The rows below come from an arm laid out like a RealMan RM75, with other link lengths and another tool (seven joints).
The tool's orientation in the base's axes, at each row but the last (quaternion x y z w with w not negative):
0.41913 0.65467 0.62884 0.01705
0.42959 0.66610 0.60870 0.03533
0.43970 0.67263 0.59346 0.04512
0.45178 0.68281 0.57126 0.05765
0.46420 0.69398 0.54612 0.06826
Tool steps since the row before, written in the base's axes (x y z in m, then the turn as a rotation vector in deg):
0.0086 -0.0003 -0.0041 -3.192 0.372 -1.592
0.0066 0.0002 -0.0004 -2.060 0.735 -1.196
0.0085 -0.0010 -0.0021 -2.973 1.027 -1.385
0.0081 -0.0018 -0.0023 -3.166 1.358 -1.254
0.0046 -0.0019 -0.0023 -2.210 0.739 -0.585
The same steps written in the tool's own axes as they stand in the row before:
-0.0078 0.0011 0.0053 1.477 -3.070 -1.121
-0.0042 0.0031 0.0040 1.178 -2.177 -0.294
-0.0068 0.0029 0.0048 1.835 -2.854 -0.549
-0.0070 0.0027 0.0043 2.231 -2.871 -0.468
-0.0049 0.0008 0.0024 1.527 -1.760 -0.586

